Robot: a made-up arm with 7 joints.
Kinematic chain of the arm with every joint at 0, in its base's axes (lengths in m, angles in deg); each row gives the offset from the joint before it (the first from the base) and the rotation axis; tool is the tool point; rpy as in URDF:
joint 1: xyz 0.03 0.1 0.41 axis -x
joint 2: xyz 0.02 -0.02 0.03 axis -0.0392 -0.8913 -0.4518
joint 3: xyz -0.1 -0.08 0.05 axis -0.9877 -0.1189 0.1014
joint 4: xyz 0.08 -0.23 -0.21 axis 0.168 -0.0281 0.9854
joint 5: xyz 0 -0.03 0.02 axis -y
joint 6: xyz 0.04 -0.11 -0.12 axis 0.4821 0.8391 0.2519
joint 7: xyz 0.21 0 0.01 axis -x
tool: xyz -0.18 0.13 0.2 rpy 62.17 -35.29 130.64
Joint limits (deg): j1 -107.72..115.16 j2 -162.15..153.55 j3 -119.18..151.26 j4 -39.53..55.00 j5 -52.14..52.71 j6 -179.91..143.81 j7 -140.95..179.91
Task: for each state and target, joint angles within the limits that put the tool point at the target. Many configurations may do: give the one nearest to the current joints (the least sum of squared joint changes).
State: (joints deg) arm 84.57 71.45 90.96 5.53 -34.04 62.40 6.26
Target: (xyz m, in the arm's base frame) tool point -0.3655 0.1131 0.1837
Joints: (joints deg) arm 106.11 119.70 120.85 -17.52 -20.70 48.15 -0.85
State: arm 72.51 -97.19 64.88 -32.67 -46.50 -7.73 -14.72
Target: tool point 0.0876 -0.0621 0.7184
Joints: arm 99.03 -105.58 23.18 -31.28 -52.14 -15.92 21.96
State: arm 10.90 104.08 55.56 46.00 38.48 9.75 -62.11
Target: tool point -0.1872 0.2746 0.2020
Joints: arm 0.99 147.30 88.02 40.44 34.39 3.15 -18.78
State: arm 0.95 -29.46 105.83 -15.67 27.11 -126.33 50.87
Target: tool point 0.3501 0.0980 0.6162
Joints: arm -1.04 -23.23 112.08 1.27 47.31 -130.15 51.24
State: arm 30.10 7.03 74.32 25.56 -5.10 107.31 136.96
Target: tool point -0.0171 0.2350 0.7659
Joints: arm 47.42 7.86 98.52 19.93 -15.70 121.41 101.57
